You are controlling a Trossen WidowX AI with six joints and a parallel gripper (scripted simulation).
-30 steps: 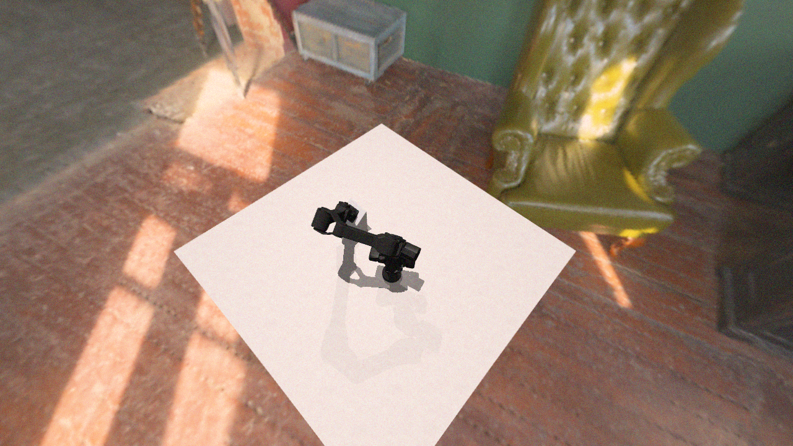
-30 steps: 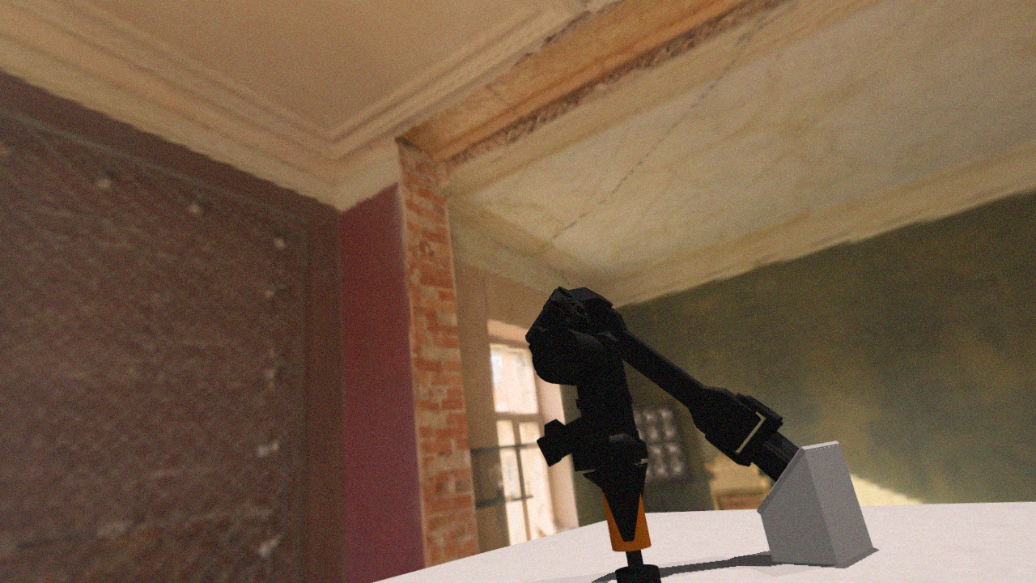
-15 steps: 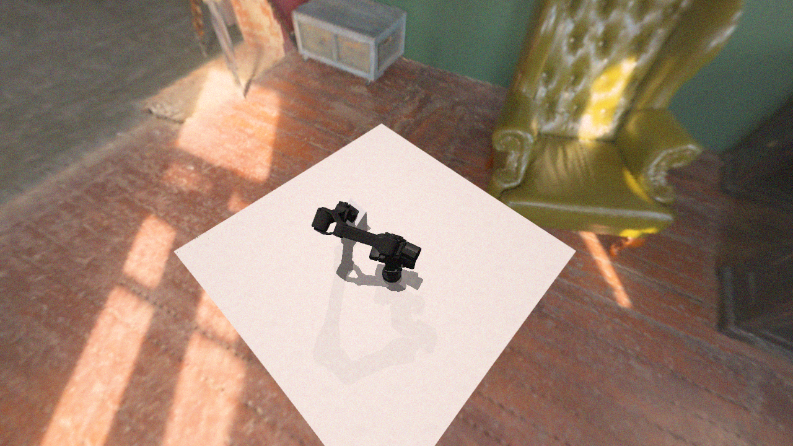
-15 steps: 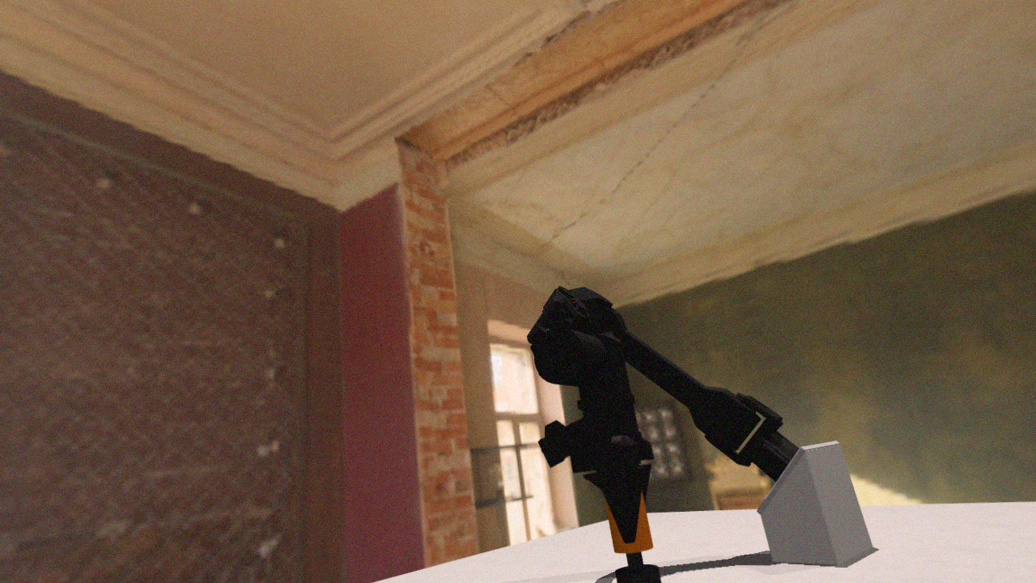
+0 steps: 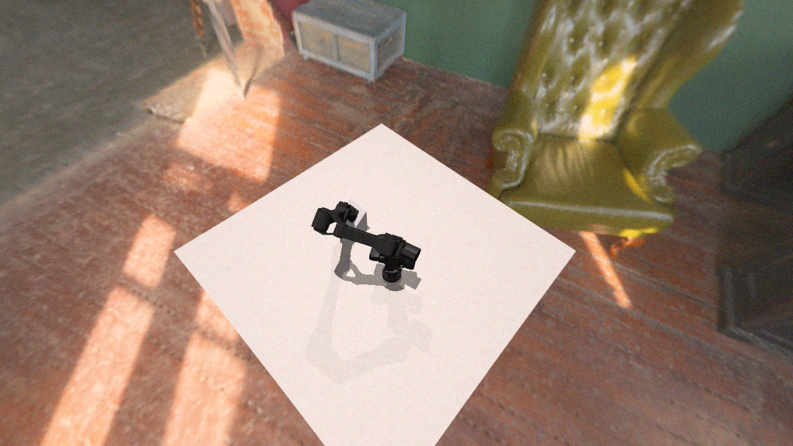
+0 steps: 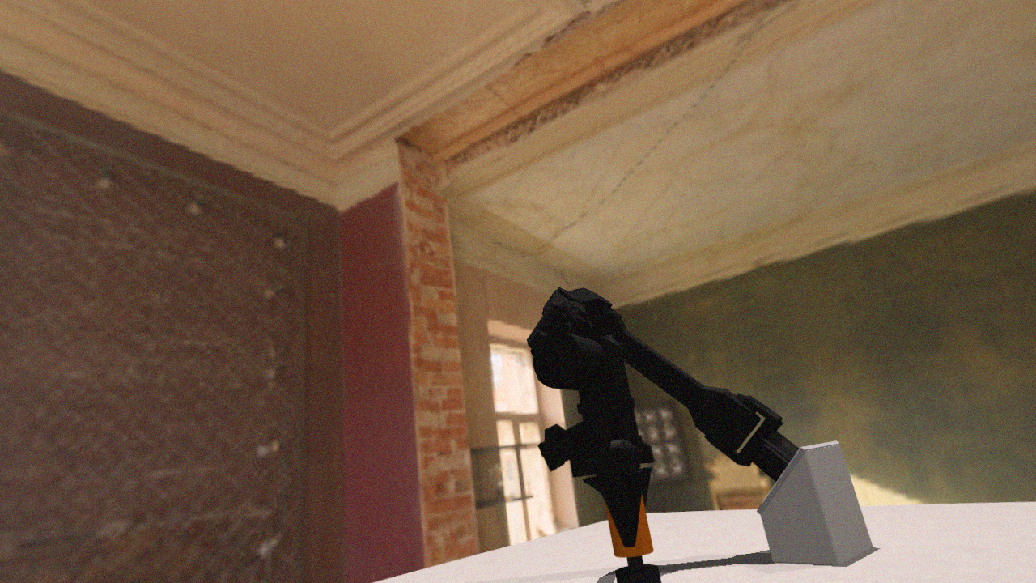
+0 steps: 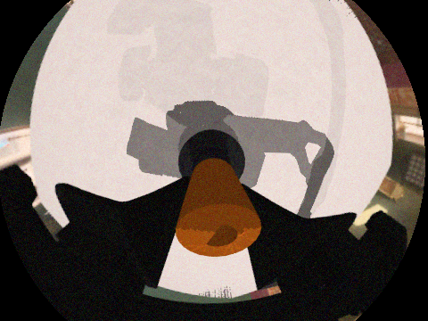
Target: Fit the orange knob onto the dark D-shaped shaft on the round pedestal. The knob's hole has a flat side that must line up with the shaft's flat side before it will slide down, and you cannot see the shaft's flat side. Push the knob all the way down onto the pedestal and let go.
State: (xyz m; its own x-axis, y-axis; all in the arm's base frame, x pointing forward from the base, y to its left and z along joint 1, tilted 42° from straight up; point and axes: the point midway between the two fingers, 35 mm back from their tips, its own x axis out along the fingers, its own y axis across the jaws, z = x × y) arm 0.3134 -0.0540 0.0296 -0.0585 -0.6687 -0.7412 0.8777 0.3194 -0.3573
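My gripper tip is now 4 cm above the D-shaped shaft. From my gripper tip the other things lie so: orange knob (2 cm above).
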